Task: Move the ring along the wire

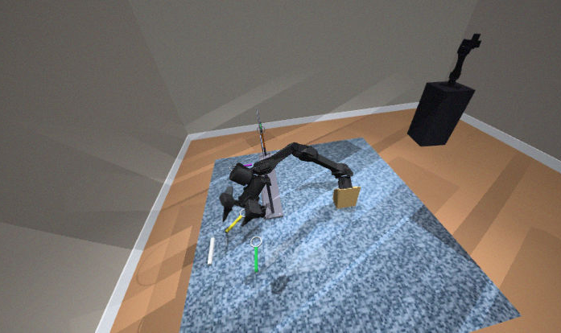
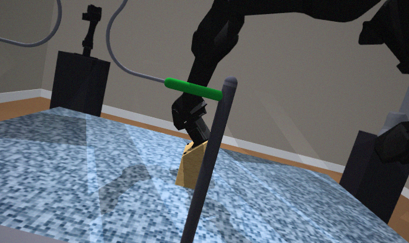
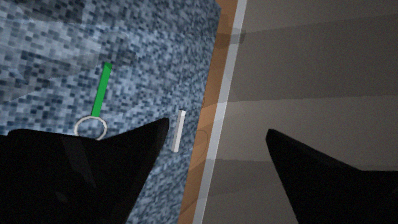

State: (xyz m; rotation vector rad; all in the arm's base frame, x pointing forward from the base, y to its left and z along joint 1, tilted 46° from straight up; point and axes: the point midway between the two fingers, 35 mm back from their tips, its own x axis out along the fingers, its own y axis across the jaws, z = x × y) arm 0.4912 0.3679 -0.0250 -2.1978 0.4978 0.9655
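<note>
My gripper tip is 50 mm past the ring with orange handle, 770 mm to the left of it and 70 mm above it. The rest, counted from my gripper tip: green-handled ring: 40 mm behind, 30 mm to the right, 300 mm below; then white bar: 200 mm ahead, 30 mm to the right, 290 mm below; then yellow-handled ring: 80 mm ahead, 230 mm to the right, 300 mm below.
</note>
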